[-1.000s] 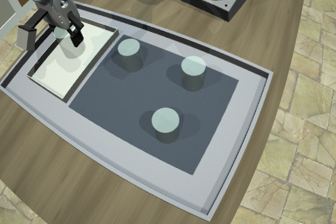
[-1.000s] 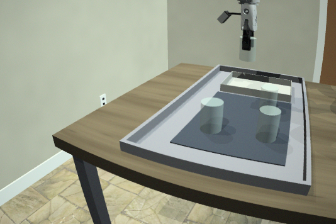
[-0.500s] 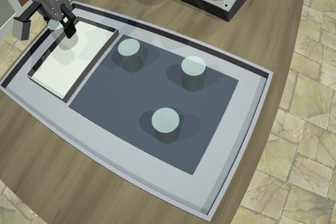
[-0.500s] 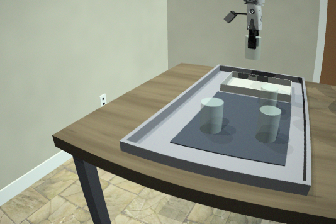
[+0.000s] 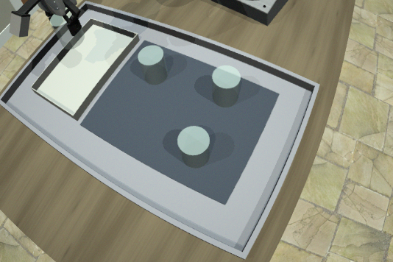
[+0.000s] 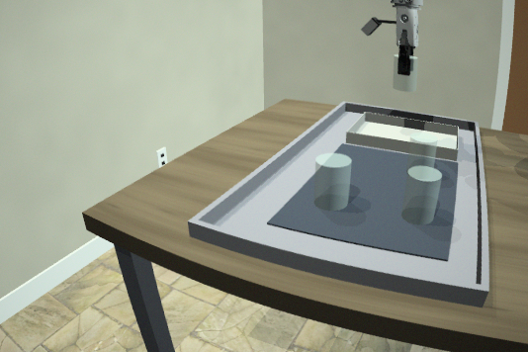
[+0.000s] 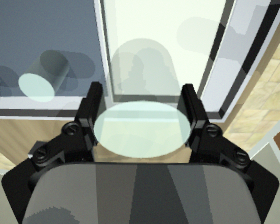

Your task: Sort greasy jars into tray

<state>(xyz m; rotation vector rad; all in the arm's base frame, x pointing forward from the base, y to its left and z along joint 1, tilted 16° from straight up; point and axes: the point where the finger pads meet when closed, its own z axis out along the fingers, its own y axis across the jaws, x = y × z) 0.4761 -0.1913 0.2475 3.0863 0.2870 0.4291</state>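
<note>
Right now the tray is 40 mm to the right of my hand and 200 mm below it. The rest, counted from my hand: steel table top 30 mm behind, 170 mm to the left, 200 mm below; dark drying mat 60 mm behind, 280 mm to the left, 200 mm below.
</note>
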